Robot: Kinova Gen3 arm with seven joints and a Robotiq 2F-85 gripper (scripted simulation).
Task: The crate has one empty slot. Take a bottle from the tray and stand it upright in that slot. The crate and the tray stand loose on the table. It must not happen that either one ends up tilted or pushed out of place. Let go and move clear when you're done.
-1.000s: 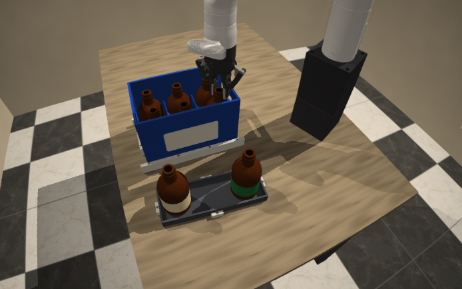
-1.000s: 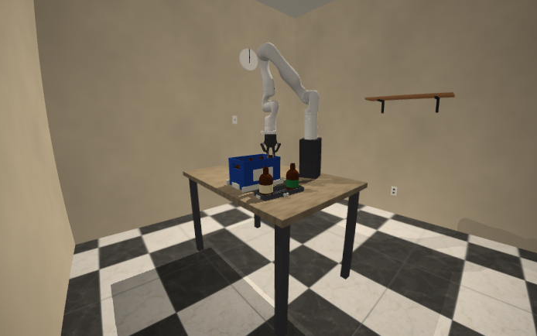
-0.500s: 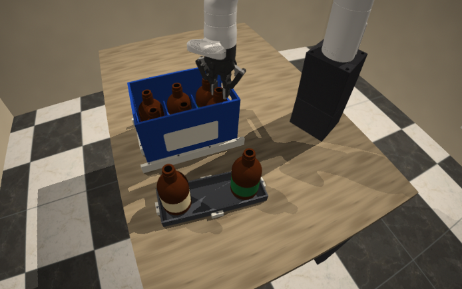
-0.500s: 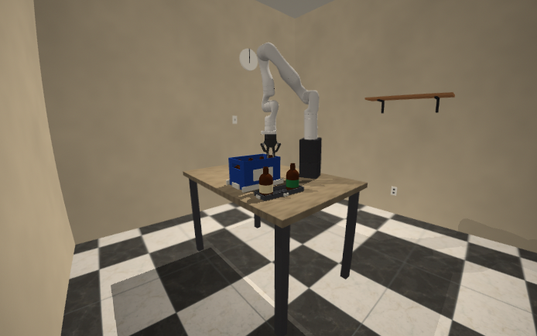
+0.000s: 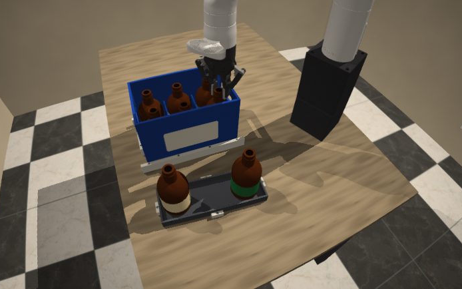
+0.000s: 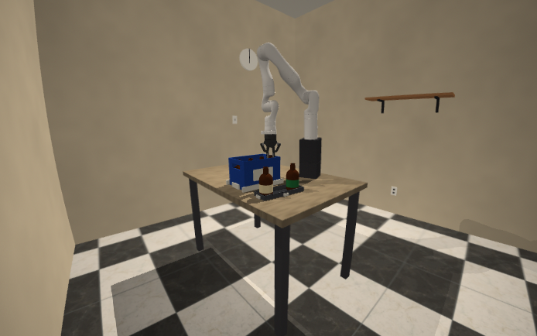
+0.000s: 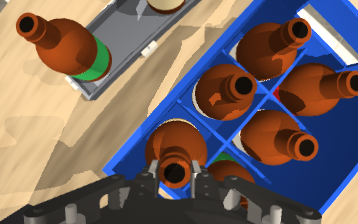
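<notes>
Now: hand 90 mm short of the blue crate, 60 mm to the left of it and 100 mm above it. The rest, counted from my hand: dark grey tray 130 mm ahead, 180 mm to the left, 170 mm below.
</notes>
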